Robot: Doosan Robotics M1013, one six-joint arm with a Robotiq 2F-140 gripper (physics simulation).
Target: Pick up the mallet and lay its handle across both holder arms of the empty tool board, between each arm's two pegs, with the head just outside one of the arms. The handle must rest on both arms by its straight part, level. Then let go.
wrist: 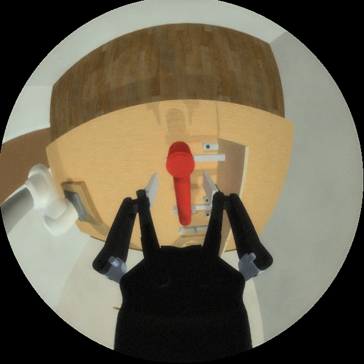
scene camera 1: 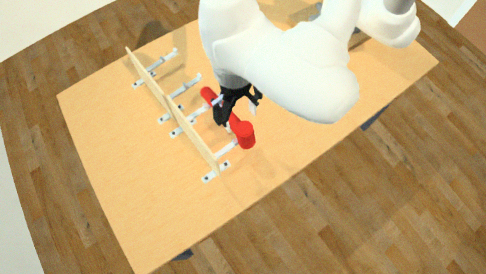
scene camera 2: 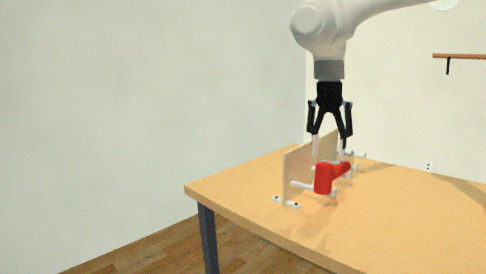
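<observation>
The red mallet [scene camera 1: 245,135] [scene camera 2: 323,178] [wrist: 180,160] lies across the near holder arm [scene camera 1: 225,149] [scene camera 2: 302,185] [wrist: 215,157] and the far holder arm [scene camera 1: 199,112] [wrist: 201,206] of the nearer tool board [scene camera 1: 192,134] [scene camera 2: 294,172]. Its head is upright, in front of the near arm in scene camera 2, and hides part of that arm. The handle looks about level; its contact with the arms and its place between the pegs are partly hidden. My gripper [scene camera 1: 240,117] [scene camera 2: 328,155] [wrist: 180,178] is open, its fingers apart on either side of the handle, touching neither side in the wrist view.
A second board [scene camera 1: 141,72] with two holder arms [scene camera 1: 162,61] [scene camera 1: 185,86] stands behind the nearer board, in line with it. The robot's base [scene camera 1: 392,25] [wrist: 57,212] is at the table's other end. A wall shelf [scene camera 2: 462,55] hangs at the right in scene camera 2.
</observation>
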